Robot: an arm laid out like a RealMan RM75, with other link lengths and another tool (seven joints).
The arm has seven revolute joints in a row. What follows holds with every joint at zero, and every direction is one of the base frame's. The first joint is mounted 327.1 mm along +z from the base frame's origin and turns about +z. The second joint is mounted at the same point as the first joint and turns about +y. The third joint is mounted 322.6 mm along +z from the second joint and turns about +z. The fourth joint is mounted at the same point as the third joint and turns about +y. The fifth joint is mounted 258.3 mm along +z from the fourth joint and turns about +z. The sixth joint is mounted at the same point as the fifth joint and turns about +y. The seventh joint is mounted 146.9 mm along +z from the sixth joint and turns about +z. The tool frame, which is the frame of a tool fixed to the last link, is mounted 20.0 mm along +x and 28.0 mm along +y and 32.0 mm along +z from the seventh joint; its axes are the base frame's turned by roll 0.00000, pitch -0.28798 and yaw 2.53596 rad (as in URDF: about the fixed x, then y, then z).
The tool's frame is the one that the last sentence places.
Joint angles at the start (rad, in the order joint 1, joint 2, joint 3, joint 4, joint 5, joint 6, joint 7):
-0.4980, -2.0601, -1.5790, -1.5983, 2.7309, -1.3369, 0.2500
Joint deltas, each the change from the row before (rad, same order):
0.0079, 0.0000, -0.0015, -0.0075, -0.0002, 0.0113, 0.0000
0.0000, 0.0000, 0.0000, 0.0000, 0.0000, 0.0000, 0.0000
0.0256, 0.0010, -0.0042, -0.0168, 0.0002, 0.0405, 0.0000
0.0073, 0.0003, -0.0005, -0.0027, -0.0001, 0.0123, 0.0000
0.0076, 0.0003, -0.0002, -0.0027, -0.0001, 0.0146, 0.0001
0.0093, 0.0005, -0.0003, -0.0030, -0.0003, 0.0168, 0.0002
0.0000, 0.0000, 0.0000, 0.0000, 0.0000, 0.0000, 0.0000
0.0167, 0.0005, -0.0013, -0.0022, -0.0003, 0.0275, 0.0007
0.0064, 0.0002, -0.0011, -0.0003, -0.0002, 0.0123, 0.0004
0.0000, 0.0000, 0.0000, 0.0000, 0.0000, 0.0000, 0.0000
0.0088, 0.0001, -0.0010, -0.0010, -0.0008, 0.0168, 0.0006
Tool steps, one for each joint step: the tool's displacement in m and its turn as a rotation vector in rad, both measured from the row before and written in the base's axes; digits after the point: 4 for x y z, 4 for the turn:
-0.0001, 0.0003, 0.0021, 0.0120, -0.0067, -0.0050
0.0000, 0.0000, 0.0000, 0.0000, 0.0000, 0.0000
-0.0024, 0.0015, 0.0062, 0.0390, -0.0189, -0.0125
-0.0012, 0.0004, 0.0014, 0.0102, -0.0049, -0.0025
-0.0010, 0.0006, 0.0014, 0.0116, -0.0055, -0.0039
-0.0015, 0.0005, 0.0017, 0.0133, -0.0062, -0.0038
0.0000, 0.0000, 0.0000, 0.0000, 0.0000, 0.0000
-0.0040, 0.0007, 0.0026, 0.0212, -0.0095, -0.0023
-0.0016, 0.0005, 0.0012, 0.0096, -0.0042, -0.0013
0.0000, 0.0000, 0.0000, 0.0000, 0.0000, 0.0000
-0.0018, 0.0005, 0.0016, 0.0127, -0.0062, -0.0026

